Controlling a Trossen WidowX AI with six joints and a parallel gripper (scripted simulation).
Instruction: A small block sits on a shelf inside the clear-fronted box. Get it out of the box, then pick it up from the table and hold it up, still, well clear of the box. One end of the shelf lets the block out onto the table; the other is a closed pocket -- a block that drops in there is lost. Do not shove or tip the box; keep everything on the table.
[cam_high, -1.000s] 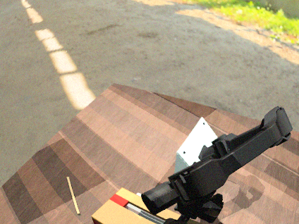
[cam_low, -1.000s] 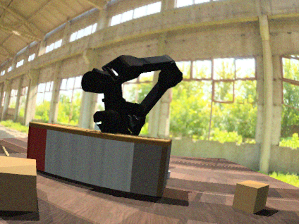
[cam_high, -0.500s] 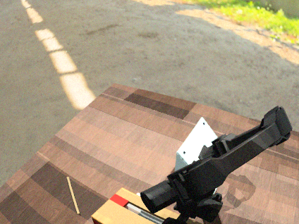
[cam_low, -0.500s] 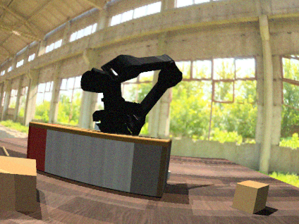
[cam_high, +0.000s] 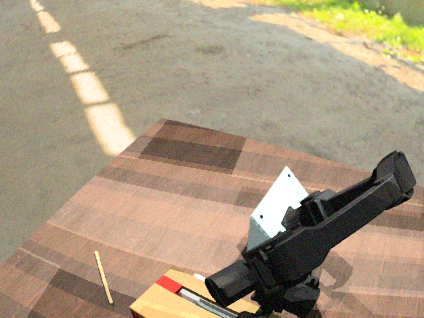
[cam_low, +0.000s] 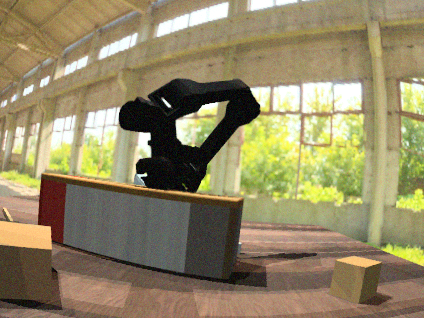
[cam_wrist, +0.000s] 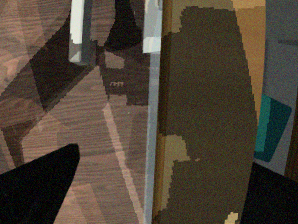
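My gripper tip is 6 cm short of the teal block and 1 cm to the right of it. From my gripper tip the other things lie so: box (5 cm to the right, 3 cm ahead, 2 cm below); thin wooden stick (42 cm to the right, 8 cm below).
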